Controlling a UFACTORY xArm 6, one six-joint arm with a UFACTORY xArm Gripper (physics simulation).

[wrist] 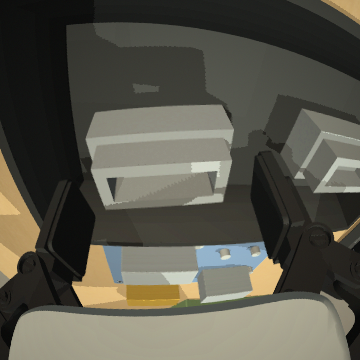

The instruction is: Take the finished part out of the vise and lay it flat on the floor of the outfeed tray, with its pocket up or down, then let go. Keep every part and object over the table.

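Places are measured from the arm's base along level axes (x ahead, y left, z up), in millimetres.
Pixels of known places: gripper, between the fingertips: (pixel 164 186).
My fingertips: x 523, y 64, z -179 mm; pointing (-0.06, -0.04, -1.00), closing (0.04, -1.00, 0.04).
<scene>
For each thing: its middle in the pictures, then the offset to it from my fingertips.
- finished part, middle of its body: (pixel 160 157) 14 mm ahead, 0 mm left, 5 mm down
- second light grey part, middle of its body: (pixel 338 155) 0 mm ahead, 103 mm right, 5 mm down
- blue plate, middle of its body: (pixel 195 254) 151 mm back, 13 mm right, 30 mm down
- yellow block, middle of its body: (pixel 151 288) 190 mm back, 44 mm left, 8 mm down
The finished part (pixel 160 155), a light grey stepped block with a rectangular pocket, is inside the dark outfeed tray (pixel 135 35). Its pocket faces the lower edge of the view, and its two long stepped faces also show. It looks tilted or on a long side rather than flat; its underside and its contact with the tray floor are hidden. My gripper (pixel 164 186) is open, with one finger to the left of the part and one to the right. A gap shows between the part and each finger, and nothing is held.
A second light grey part (pixel 330 150) with a pocket is in the tray at the right, turned at an angle and cut by the view's edge. Below the tray's near edge are a blue plate (pixel 210 260) with pegs, grey blocks (pixel 160 265) (pixel 225 284) and a yellow block (pixel 152 295).
</scene>
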